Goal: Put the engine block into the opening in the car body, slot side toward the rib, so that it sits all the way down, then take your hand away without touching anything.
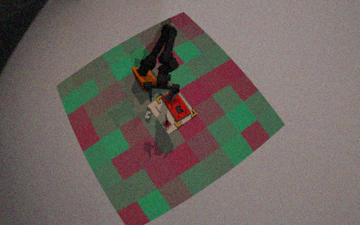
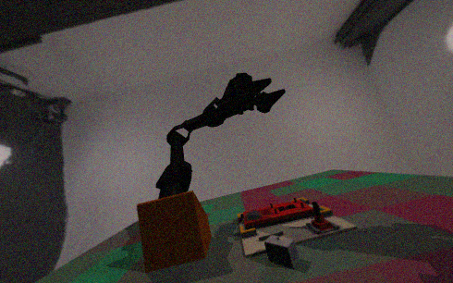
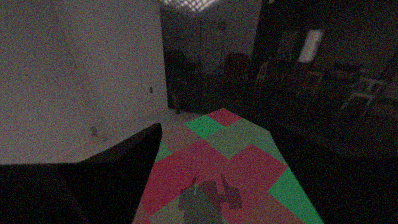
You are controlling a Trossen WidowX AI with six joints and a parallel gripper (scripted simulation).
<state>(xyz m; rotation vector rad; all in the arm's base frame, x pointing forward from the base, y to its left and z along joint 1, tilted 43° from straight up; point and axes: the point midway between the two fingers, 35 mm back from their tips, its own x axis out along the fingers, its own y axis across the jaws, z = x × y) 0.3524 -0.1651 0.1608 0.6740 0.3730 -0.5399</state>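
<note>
Right now my gripper tip is 110 mm past the engine block, 60 mm to the left of it and 350 mm above it.
</note>
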